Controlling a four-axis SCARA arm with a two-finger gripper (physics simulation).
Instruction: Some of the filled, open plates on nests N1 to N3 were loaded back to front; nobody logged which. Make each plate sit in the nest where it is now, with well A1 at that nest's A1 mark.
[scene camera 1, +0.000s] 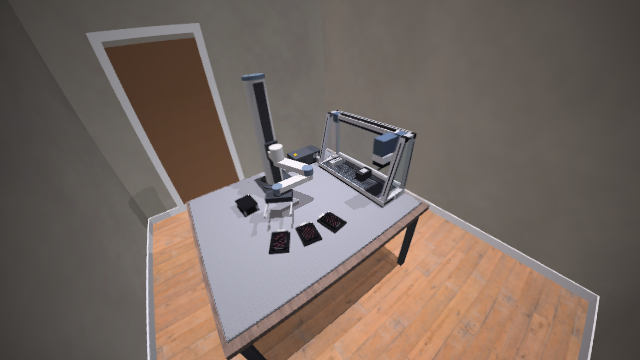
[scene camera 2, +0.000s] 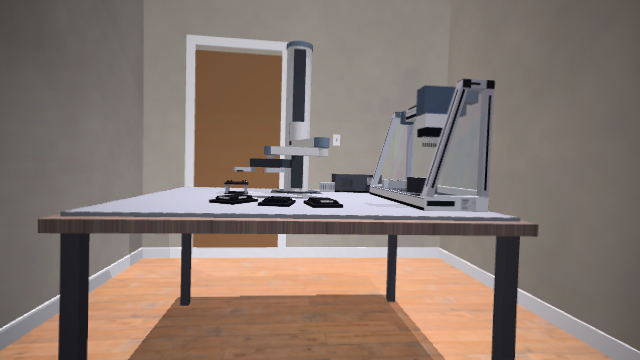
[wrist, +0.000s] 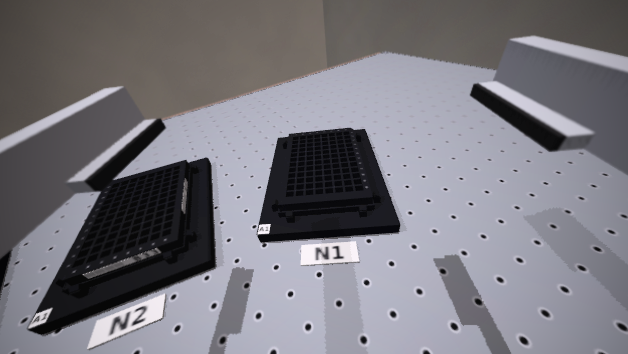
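Note:
My gripper (scene camera 1: 278, 215) (wrist: 308, 89) is open and empty, above the table on the arm's side of the nests. In the wrist view the N1 plate (wrist: 325, 165) sits between the fingers' lines of sight, on nest N1 (wrist: 330, 227); pale dots run down its right side, while the nest's A1 mark (wrist: 264, 229) is at near left. The N2 plate (wrist: 135, 215), on nest N2 (wrist: 120, 287), has pale dots along its left and near edges, the near-left corner towards that nest's A1 mark (wrist: 41, 318). The N3 plate (scene camera 1: 331, 221) (scene camera 2: 323, 202) shows in the scene views; its orientation is unreadable.
A dark raised stand (scene camera 1: 246, 205) (scene camera 2: 236, 185) is beside the arm, left in the scene views. A framed liquid handler (scene camera 1: 385, 145) (scene camera 2: 435, 100) stands on the right. A dark box (scene camera 1: 302, 154) (scene camera 2: 350, 182) is behind, near the arm's column (scene camera 1: 260, 110) (scene camera 2: 299, 85).

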